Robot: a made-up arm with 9 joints. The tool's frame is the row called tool.
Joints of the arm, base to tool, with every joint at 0 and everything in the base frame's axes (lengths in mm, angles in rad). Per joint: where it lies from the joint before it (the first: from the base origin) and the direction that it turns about. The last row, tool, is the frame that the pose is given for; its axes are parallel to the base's.
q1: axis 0 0 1 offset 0 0 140
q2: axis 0 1 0 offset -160 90 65
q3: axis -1 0 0 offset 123 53 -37
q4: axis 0 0 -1 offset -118 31 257
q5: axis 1 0 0 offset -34 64 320
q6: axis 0 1 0 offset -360 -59 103
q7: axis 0 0 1 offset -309 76 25
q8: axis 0 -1 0 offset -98 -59 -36
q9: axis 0 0 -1 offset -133 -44 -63
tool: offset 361 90 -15
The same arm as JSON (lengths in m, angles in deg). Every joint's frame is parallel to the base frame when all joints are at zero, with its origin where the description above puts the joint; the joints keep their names.
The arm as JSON. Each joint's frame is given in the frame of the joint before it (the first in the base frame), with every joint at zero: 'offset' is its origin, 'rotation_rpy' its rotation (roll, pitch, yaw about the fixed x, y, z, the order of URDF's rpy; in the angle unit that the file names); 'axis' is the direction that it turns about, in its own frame. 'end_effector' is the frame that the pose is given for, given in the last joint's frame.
{"length_unit": "m", "angle_unit": "deg", "chain": [{"id": "q1", "offset": [0.0, 0.0, 0.14], "rotation_rpy": [0.0, 0.0, 0.0], "axis": [0.0, 0.0, 1.0]}, {"id": "q2", "offset": [-0.16, 0.09, 0.065], "rotation_rpy": [0.0, 0.0, 0.0], "axis": [0.0, 1.0, 0.0]}, {"id": "q3", "offset": [0.123, 0.053, -0.037], "rotation_rpy": [0.0, 0.0, 0.0], "axis": [-1.0, 0.0, 0.0]}, {"id": "q4", "offset": [-0.118, 0.031, 0.257], "rotation_rpy": [0.0, 0.0, 0.0], "axis": [0.0, 0.0, -1.0]}, {"id": "q5", "offset": [-0.034, 0.064, 0.32], "rotation_rpy": [0.0, 0.0, 0.0], "axis": [1.0, 0.0, 0.0]}, {"id": "q6", "offset": [-0.36, -0.059, 0.103], "rotation_rpy": [0.0, 0.0, 0.0], "axis": [0.0, 1.0, 0.0]}, {"id": "q7", "offset": [-0.309, 0.076, 0.025], "rotation_rpy": [0.0, 0.0, 0.0], "axis": [0.0, 0.0, 1.0]}, {"id": "q8", "offset": [-0.098, -0.059, -0.036], "rotation_rpy": [0.0, 0.0, 0.0], "axis": [0.0, -1.0, 0.0]}, {"id": "q9", "offset": [-0.133, -0.044, -0.063], "rotation_rpy": [0.0, 0.0, 0.0], "axis": [0.0, 0.0, -1.0]}], "end_effector": {"offset": [0.361, 0.09, -0.015], "rotation_rpy": [0.0, 0.0, 0.0]}}
